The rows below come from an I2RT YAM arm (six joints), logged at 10 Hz.
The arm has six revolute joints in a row. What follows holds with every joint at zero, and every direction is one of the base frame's. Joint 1 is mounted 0.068 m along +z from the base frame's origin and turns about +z. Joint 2 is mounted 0.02 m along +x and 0.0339 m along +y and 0.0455 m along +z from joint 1 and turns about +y. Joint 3 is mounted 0.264 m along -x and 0.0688 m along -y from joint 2 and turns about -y. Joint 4 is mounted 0.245 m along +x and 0.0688 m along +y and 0.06 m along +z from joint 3 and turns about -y. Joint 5 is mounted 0.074 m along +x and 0.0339 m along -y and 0.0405 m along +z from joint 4 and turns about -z. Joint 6 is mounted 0.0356 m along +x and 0.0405 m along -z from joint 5 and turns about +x. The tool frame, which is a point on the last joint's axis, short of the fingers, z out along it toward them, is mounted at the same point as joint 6; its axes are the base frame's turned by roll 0, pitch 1.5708 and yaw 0 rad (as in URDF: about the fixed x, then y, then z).
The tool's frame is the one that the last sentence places.
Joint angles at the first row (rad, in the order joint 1, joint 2, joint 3, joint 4, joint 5, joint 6):
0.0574 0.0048 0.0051 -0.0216 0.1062 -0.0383
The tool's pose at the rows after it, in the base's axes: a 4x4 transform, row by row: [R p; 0 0 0 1], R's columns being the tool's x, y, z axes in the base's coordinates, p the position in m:
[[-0.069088 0.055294 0.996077 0.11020], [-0.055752 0.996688 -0.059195 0.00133], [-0.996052 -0.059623 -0.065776 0.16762], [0 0 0 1]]
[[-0.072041 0.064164 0.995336 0.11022], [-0.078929 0.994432 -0.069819 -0.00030], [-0.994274 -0.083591 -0.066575 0.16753], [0 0 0 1]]
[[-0.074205 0.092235 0.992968 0.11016], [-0.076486 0.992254 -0.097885 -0.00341], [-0.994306 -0.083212 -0.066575 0.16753], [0 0 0 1]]
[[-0.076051 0.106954 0.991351 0.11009], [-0.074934 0.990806 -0.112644 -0.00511], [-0.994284 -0.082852 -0.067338 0.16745], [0 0 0 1]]
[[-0.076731 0.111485 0.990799 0.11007], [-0.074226 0.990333 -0.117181 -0.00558], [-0.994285 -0.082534 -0.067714 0.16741], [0 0 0 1]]
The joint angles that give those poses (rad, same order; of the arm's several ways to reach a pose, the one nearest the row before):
0.0460 0.0048 0.0052 -0.0666 0.1051 -0.0528
0.0292 0.0048 0.0051 -0.0673 0.0990 -0.0772
0.0010 0.0047 0.0051 -0.0674 0.0990 -0.0769
-0.0147 0.0047 0.0052 -0.0682 0.0982 -0.0765
-0.0188 0.0048 0.0052 -0.0684 0.0987 -0.0761

